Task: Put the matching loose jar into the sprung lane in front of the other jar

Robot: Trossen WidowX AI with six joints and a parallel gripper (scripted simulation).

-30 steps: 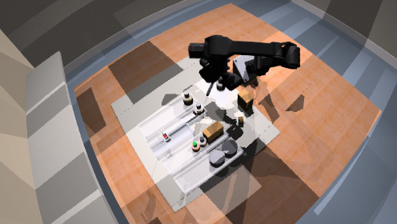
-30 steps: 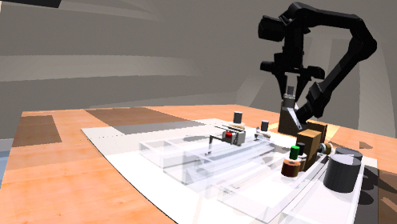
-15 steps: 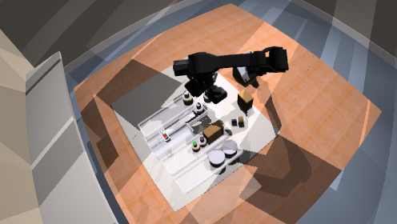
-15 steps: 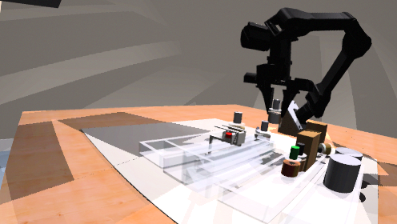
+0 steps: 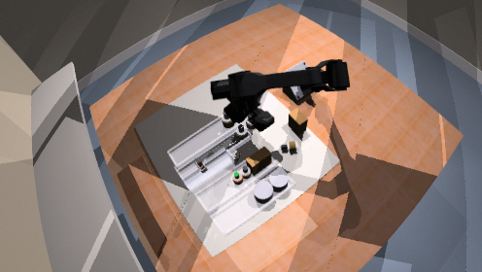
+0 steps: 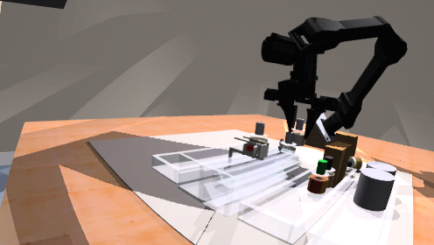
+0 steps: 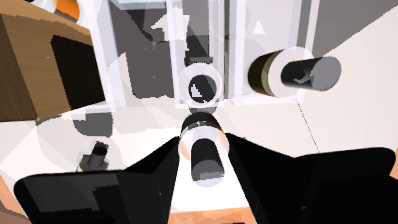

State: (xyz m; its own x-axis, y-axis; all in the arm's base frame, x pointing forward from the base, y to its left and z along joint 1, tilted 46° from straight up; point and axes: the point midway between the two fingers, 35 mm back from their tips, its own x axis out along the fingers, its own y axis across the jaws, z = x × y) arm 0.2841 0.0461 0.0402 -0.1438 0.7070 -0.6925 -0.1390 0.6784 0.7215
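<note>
My gripper tip is now 5 cm short of the brown box, 13 cm to the right of it and 2 cm above it. From my gripper tip the other things lie so: sprung lane (18 cm ahead, 5 cm to the left, 4 cm below); then dark rod (8 cm behind, 11 cm to the right, 5 cm below); then jar (7 cm behind, 13 cm to the left, 4 cm below).
</note>
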